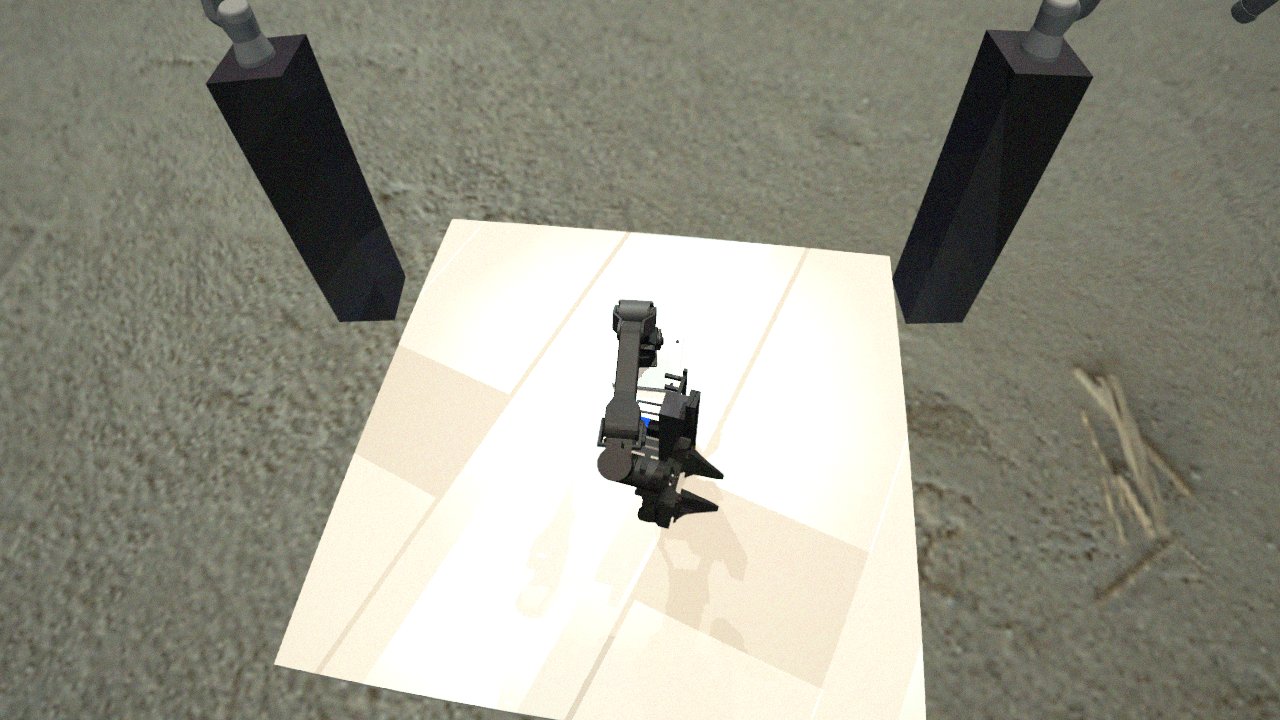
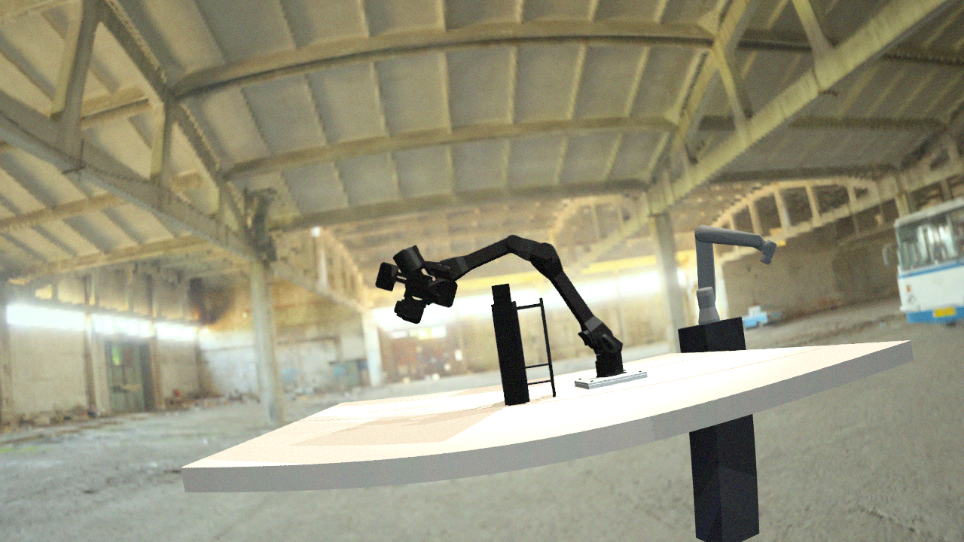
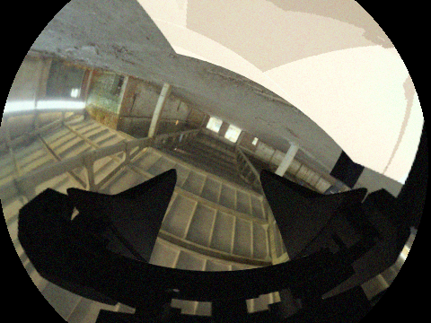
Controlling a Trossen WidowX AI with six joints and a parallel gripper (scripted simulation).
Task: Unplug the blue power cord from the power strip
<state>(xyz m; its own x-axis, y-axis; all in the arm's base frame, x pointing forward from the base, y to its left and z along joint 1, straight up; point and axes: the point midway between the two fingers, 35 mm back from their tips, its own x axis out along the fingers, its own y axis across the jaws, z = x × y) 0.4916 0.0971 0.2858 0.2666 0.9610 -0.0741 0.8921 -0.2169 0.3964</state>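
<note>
Now: the blue plug 240 mm behind my gripper tip, 130 mm to the right of it and 170 mm below it. Also, from my gripper tip: black power strip: 220 mm behind, 60 mm to the right, 180 mm below.
</note>
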